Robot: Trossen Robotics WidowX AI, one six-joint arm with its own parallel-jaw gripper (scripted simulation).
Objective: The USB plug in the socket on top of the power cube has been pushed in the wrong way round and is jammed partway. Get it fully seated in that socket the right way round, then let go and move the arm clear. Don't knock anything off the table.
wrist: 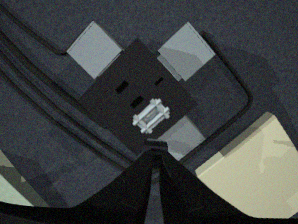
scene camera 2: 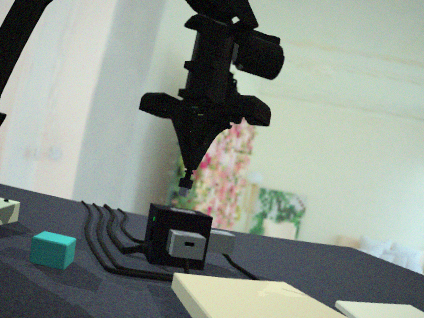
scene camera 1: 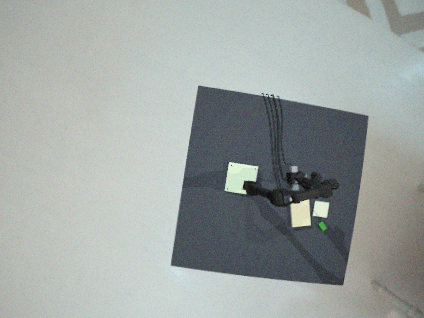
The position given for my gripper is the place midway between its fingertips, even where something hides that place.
Note:
My gripper (scene camera 2: 190, 169) holds an usb plug. I also see a teal block (scene camera 2: 54, 250) and a socket (wrist: 155, 112).
My gripper also shows in the wrist view (wrist: 156, 158). The wrist view misses the teal block, which is hidden by my gripper.

